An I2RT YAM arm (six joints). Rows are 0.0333 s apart.
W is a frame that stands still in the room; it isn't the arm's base.
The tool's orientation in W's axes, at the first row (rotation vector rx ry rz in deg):
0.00 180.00 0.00
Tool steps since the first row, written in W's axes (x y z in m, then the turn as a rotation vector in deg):
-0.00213 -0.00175 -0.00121 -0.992 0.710 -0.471
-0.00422 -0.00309 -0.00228 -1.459 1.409 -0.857
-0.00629 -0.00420 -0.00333 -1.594 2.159 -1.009
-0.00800 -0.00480 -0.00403 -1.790 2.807 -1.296
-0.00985 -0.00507 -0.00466 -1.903 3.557 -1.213
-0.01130 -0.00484 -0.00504 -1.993 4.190 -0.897
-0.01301 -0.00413 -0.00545 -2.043 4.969 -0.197
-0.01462 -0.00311 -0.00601 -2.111 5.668 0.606
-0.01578 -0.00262 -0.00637 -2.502 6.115 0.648
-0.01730 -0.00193 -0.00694 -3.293 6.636 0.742
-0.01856 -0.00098 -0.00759 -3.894 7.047 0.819
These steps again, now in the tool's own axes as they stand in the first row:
0.00213 -0.00175 0.00121 0.992 0.710 0.471
0.00422 -0.00309 0.00228 1.459 1.409 0.857
0.00629 -0.00420 0.00333 1.594 2.159 1.009
0.00800 -0.00480 0.00403 1.790 2.807 1.296
0.00985 -0.00507 0.00466 1.903 3.557 1.213
0.01130 -0.00484 0.00504 1.993 4.190 0.897
0.01301 -0.00413 0.00545 2.043 4.969 0.197
0.01462 -0.00311 0.00601 2.111 5.668 -0.606
0.01578 -0.00262 0.00637 2.502 6.115 -0.648
0.01730 -0.00193 0.00694 3.293 6.636 -0.742
0.01856 -0.00098 0.00759 3.894 7.047 -0.819

